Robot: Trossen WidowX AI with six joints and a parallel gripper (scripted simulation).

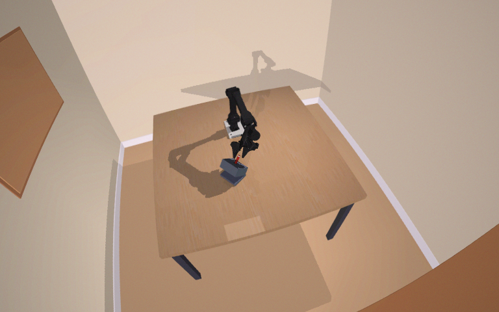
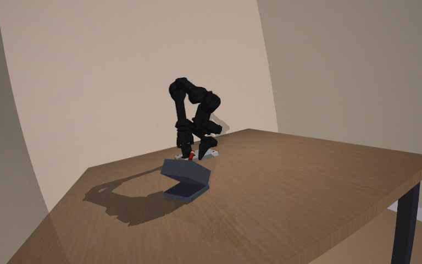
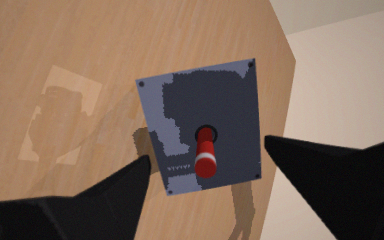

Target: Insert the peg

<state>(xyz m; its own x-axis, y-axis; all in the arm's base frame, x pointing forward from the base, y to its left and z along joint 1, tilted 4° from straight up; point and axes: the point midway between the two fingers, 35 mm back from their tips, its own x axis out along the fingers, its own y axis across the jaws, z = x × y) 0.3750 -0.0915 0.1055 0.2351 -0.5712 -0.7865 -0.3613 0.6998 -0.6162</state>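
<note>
Now: the red peg right at my gripper tip. The rest, counted from my gripper tip: sloped panel (2 cm ahead, 4 cm to the right, 5 cm below).
</note>
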